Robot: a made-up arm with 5 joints. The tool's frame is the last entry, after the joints.
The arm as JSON. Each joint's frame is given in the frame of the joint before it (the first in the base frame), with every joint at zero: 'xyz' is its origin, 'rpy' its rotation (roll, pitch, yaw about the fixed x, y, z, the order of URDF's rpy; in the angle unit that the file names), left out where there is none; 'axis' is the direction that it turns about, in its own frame. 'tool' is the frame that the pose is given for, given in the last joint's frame.
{
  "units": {
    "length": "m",
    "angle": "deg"
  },
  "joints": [
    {
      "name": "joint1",
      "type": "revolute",
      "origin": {
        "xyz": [
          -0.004,
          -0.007,
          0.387
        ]
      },
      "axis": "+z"
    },
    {
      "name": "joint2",
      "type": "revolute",
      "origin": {
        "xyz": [
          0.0,
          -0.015,
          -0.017
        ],
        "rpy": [
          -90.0,
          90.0,
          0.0
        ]
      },
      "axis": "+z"
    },
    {
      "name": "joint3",
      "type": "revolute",
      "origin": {
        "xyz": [
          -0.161,
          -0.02,
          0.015
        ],
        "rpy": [
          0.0,
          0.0,
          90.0
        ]
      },
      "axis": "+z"
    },
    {
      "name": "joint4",
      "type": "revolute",
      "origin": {
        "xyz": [
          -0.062,
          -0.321,
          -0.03
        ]
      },
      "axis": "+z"
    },
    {
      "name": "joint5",
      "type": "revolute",
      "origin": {
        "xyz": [
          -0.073,
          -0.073,
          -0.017
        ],
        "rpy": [
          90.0,
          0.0,
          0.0
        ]
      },
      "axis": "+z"
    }
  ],
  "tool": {
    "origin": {
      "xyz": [
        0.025,
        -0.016,
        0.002
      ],
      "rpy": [
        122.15,
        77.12,
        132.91
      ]
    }
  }
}
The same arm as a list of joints. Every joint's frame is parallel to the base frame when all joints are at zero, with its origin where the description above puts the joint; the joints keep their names.
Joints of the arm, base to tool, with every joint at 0 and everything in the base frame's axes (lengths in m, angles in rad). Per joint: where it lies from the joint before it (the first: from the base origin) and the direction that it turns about. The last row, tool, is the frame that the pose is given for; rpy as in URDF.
joint1: axis +z offset -0.004 -0.007 0.387
joint2: axis +y offset 0 -0.015 -0.017
joint3: axis +y offset 0.02 0.015 0.161
joint4: axis +y offset 0.062 -0.03 -0.321
joint5: axis -z offset 0.073 -0.017 -0.073
tool: offset -0.025 -0.016 -0.002 rpy -1.0097 -1.346 0.8219

